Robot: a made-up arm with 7 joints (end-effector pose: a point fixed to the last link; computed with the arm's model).
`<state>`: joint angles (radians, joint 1 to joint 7).
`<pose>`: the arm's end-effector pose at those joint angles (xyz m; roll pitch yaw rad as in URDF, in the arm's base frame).
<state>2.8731 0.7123 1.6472 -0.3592 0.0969 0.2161 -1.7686</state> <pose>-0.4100 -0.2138 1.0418 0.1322 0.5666 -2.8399</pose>
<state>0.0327 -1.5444 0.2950 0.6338 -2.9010 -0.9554 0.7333</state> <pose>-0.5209 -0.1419 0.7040 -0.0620 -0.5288 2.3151</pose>
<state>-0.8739 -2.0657 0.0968 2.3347 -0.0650 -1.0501 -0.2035</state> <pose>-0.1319 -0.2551 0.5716 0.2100 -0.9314 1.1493</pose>
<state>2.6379 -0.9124 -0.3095 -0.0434 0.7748 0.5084 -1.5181</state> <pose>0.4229 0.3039 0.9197 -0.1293 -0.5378 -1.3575</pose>
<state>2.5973 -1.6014 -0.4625 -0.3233 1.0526 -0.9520 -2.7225</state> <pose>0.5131 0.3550 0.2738 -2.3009 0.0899 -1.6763</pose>
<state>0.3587 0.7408 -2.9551 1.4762 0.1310 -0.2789 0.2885</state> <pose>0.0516 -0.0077 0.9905 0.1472 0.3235 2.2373</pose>
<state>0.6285 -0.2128 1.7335 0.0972 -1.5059 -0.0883 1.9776</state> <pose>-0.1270 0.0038 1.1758 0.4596 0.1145 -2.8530</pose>
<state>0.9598 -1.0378 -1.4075 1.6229 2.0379 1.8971 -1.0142</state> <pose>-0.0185 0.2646 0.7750 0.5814 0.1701 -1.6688</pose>
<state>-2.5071 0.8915 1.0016 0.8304 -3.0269 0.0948 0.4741</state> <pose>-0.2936 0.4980 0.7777 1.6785 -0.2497 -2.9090</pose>
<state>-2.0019 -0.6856 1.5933 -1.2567 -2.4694 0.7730 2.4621</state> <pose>-0.1878 -0.2964 0.8250 1.9293 -0.9659 -1.8732</pose>
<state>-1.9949 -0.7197 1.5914 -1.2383 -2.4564 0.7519 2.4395</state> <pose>-0.1839 -0.3112 0.8232 1.8508 -0.9609 -1.7838</pose>
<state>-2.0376 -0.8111 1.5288 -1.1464 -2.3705 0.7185 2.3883</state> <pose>-0.1410 -0.3782 0.8150 1.6424 -0.8772 -1.4477</pose>
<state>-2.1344 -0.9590 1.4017 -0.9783 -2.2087 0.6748 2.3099</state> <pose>-0.0327 -0.4794 0.7811 1.4639 -0.6843 -0.9867</pose>
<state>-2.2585 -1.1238 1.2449 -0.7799 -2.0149 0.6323 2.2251</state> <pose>0.1263 -0.5469 0.7152 1.4220 -0.4760 -0.5532</pose>
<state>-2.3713 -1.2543 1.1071 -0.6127 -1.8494 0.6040 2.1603</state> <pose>0.2685 -0.5504 0.6495 1.4503 -0.3509 -0.2181</pose>
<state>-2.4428 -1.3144 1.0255 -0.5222 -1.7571 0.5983 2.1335</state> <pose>0.3451 -0.5282 0.6183 1.4682 -0.3102 -0.0380</pose>
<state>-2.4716 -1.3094 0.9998 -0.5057 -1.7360 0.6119 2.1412</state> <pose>0.3642 -0.5147 0.6220 1.4574 -0.3124 0.0023</pose>
